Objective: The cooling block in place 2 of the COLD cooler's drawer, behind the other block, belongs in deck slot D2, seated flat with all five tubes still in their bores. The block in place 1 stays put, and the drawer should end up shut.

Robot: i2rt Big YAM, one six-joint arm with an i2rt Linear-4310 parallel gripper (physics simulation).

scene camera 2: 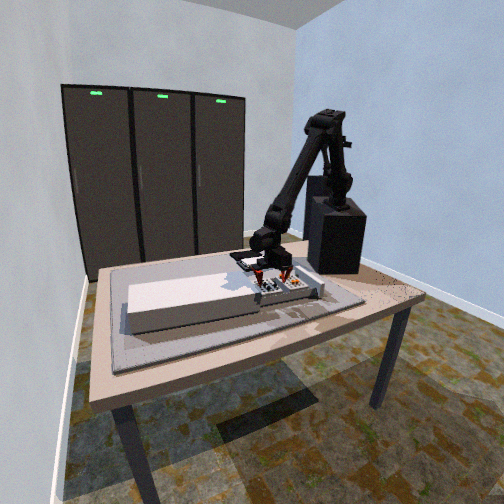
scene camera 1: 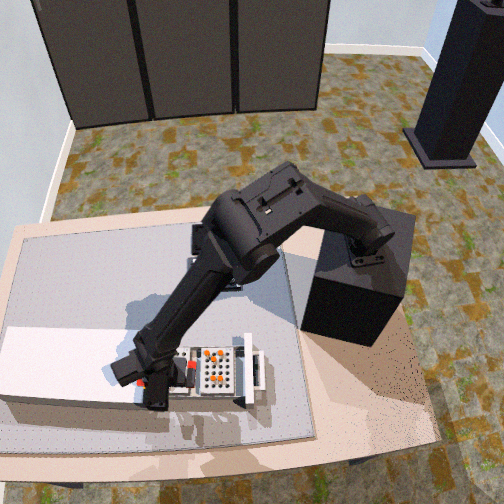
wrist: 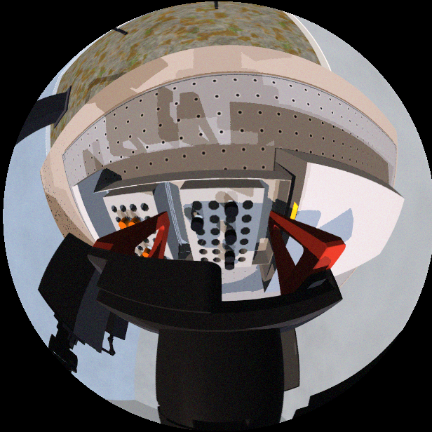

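Observation:
The place 2 block (scene camera 1: pixel 184 352) (scene camera 2: pixel 267 287) (wrist: pixel 205 191), white with several black-capped tubes, sits in the open drawer (scene camera 1: pixel 249 370) (scene camera 2: pixel 311 279) nearest the housing. The place 1 block (scene camera 1: pixel 217 370) (scene camera 2: pixel 298 284) (wrist: pixel 132 201), with orange-capped tubes, sits nearer the drawer front. My gripper (scene camera 1: pixel 166 375) (scene camera 2: pixel 271 283) (wrist: pixel 218 216) is open and empty. Its red fingers straddle the place 2 block, one towards the gap between the blocks and one towards the housing. Whether they touch the block I cannot tell. My arm hides part of the block in scene camera 1. Slot D2 cannot be made out.
The long white cooler housing (scene camera 1: pixel 65 362) (scene camera 2: pixel 195 295) (wrist: pixel 345 200) stands behind the drawer, close to one finger. Black-framed deck parts (scene camera 1: pixel 198 240) (scene camera 2: pixel 243 256) lie across the mat, partly hidden by my arm. The black pedestal (scene camera 1: pixel 352 310) (scene camera 2: pixel 342 245) carries the arm.

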